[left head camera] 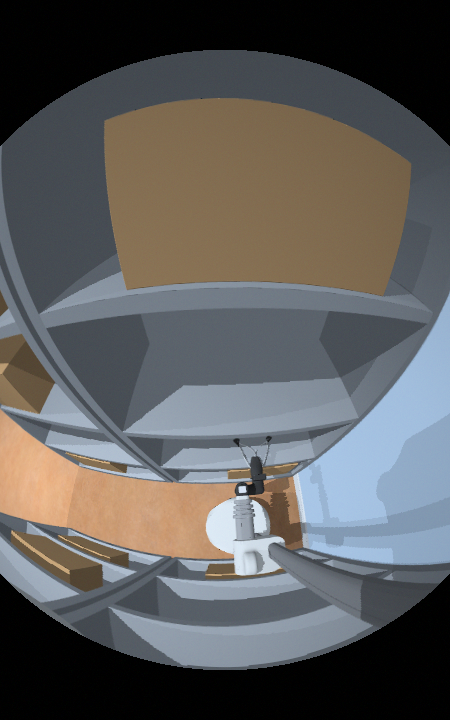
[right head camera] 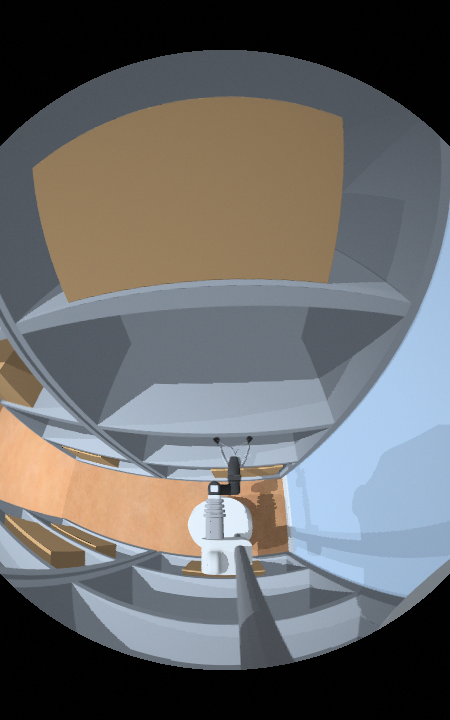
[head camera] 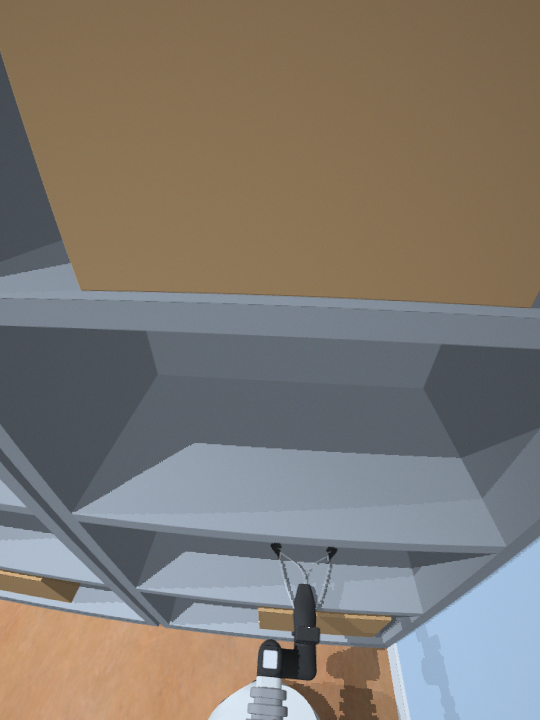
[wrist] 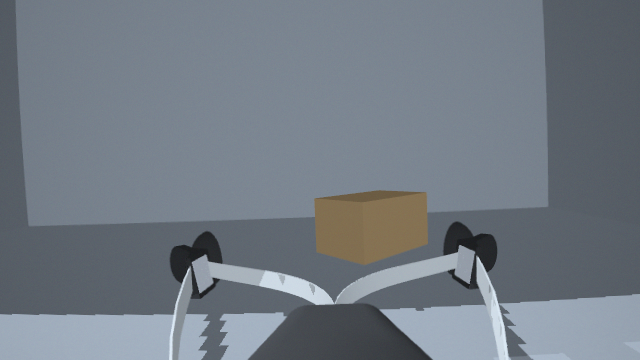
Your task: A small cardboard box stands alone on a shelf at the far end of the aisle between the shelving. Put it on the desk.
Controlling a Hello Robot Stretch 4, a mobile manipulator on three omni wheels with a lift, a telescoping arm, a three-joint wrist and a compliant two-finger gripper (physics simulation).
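Frame: origin at the robot's base, x left, y up, z ahead, level; centimetres.
Where they show: gripper, fingertip midpoint: (wrist: 331, 249).
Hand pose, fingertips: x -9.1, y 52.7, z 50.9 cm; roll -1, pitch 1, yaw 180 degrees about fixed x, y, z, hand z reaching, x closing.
Observation:
Each offset is from my fingertips to the top centre of the thing. Level surfaces: height alone.
In the wrist view a small brown cardboard box @(dx -4.0, dy +2.9, dz +7.9 cm) (wrist: 371, 227) sits on the shaded back part of a shelf @(dy -2.1 cm) (wrist: 100, 336), ahead of the fingers, a little right of the middle between them, with one corner turned toward the camera. My gripper (head camera: 304, 550) (left head camera: 252, 440) (right head camera: 233, 440) (wrist: 331, 249) is open, with nothing between its fingertips. It is low at the front of the grey shelving (head camera: 261, 322) (left head camera: 238, 300) (right head camera: 238, 295). I cannot make out the small box in the head views. The desk does not show in any view.
A large cardboard box @(dx +7.8, dy +116.3, dz -0.7 cm) (head camera: 290, 145) (left head camera: 254, 196) (right head camera: 201, 196) fills much of an upper compartment close ahead. A low box (head camera: 360, 625) lies in the bottom compartment. A blue wall (head camera: 511, 628) (left head camera: 382, 451) (right head camera: 403, 382) stands at right. More shelving (left head camera: 212, 645) stands behind the base.

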